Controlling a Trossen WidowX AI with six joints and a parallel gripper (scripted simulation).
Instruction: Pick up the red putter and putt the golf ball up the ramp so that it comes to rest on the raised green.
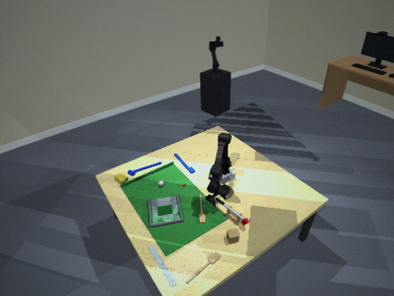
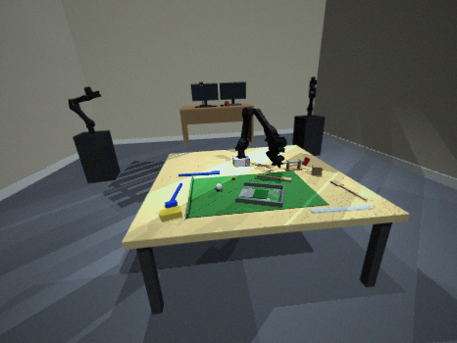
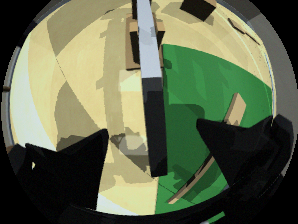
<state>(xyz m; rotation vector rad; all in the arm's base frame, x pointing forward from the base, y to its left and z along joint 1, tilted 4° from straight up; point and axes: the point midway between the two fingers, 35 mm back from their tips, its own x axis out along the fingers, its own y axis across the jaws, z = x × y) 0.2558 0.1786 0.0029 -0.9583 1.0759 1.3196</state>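
Now: the red putter 120 mm to the left of my gripper tip and 10 mm above it. The rest, counted from my gripper tip: wooden block (230 mm to the left, 140 mm ahead, 10 mm below); pale ruler (560 mm ahead, 60 mm to the left, 40 mm below); white golf ball (470 mm to the right, 150 mm ahead, 20 mm below).
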